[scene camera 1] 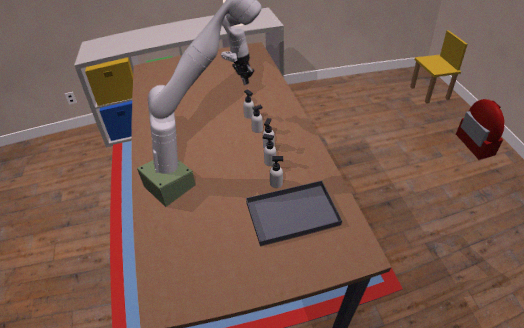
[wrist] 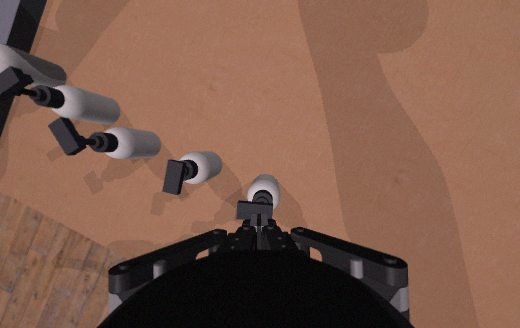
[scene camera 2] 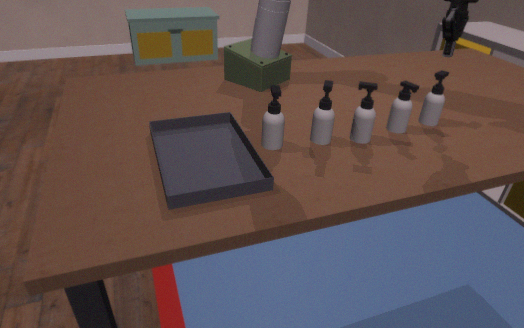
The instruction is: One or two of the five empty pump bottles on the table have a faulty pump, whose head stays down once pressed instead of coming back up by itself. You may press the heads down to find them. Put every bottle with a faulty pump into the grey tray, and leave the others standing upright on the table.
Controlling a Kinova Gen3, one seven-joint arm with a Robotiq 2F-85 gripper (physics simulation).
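Pixels of known places: gripper, between the fingertips: (scene camera 1: 246, 84) (wrist: 259, 224) (scene camera 2: 447, 56); arm's base, origin of its link: (scene camera 1: 166, 166) (scene camera 2: 264, 52).
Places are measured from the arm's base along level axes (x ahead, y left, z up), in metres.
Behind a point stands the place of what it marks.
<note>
Five white pump bottles with black heads stand upright in a row. From the tray outward they are the first (scene camera 1: 276, 176) {y -0.190, x 0.382, z -0.025 m} (scene camera 2: 273, 131) {y -0.177, x 0.414, z -0.044 m}, second (scene camera 1: 270, 155) {y -0.068, x 0.406, z -0.033 m} (scene camera 2: 322, 126) {y -0.061, x 0.433, z -0.044 m}, third (scene camera 1: 268, 132) {y 0.035, x 0.438, z -0.004 m} (scene camera 2: 362, 125) {y 0.032, x 0.462, z -0.044 m} (wrist: 135, 143) {y 0.073, x 0.435, z -0.027 m}, fourth (scene camera 1: 257, 123) {y 0.149, x 0.430, z -0.037 m} (scene camera 2: 399, 116) {y 0.155, x 0.453, z -0.046 m} (wrist: 205, 166) {y 0.192, x 0.425, z -0.016 m} and fifth (scene camera 1: 248, 108) {y 0.266, x 0.428, z -0.033 m} (scene camera 2: 432, 108) {y 0.268, x 0.452, z -0.042 m} (wrist: 263, 187) {y 0.282, x 0.420, z -0.010 m}. The fourth's head sits low, close on its collar; the other heads stand higher on visible stems, though the fifth's stem is partly hidden in the wrist view. My gripper (scene camera 1: 245, 81) {y 0.289, x 0.433, z 0.086 m} (scene camera 2: 448, 53) {y 0.289, x 0.433, z 0.086 m} (wrist: 259, 224) {y 0.289, x 0.433, z 0.086 m} is shut and empty, above the fifth bottle's head. The grey tray (scene camera 1: 295, 212) {y -0.326, x 0.402, z -0.090 m} (scene camera 2: 220, 194) {y -0.347, x 0.539, z -0.079 m} is empty.
The arm's green base block (scene camera 1: 167, 186) {y -0.107, x -0.015, z -0.001 m} (scene camera 2: 257, 66) {y -0.061, x 0.077, z -0.016 m} stands on the table across from the bottle row. A white shelf unit (scene camera 1: 175, 34) with yellow and blue bins stands beyond the table's far end. The bottles stand close together, and the tray lies beside the first one.
</note>
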